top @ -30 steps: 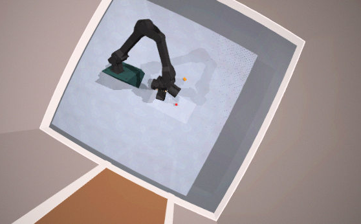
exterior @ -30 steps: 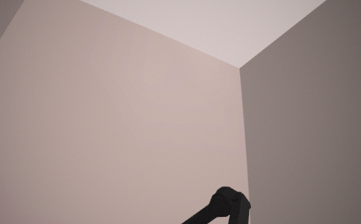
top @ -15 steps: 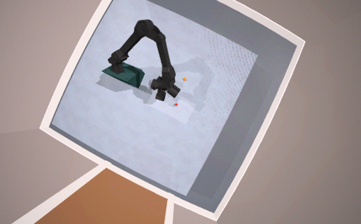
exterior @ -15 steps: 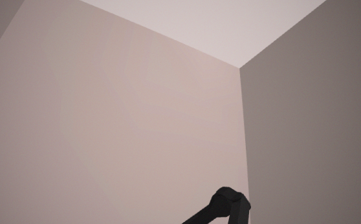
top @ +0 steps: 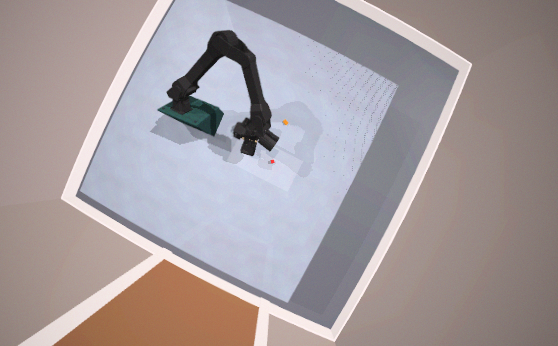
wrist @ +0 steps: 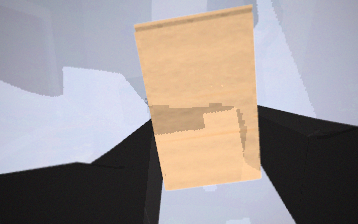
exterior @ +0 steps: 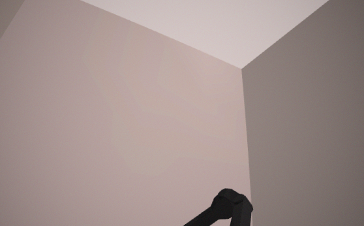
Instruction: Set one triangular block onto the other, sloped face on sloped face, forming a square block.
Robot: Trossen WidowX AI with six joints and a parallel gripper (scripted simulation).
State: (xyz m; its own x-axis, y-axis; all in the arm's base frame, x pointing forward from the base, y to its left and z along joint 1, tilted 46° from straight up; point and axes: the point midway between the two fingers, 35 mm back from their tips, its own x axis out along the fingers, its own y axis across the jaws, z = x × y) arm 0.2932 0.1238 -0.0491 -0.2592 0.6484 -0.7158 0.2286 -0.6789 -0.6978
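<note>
The wooden triangular block is 10 mm ahead of my gripper tip and 10 mm above it. From my gripper tip the other things lie so: small orange marker (100 mm ahead, 150 mm to the left, 30 mm below).
</note>
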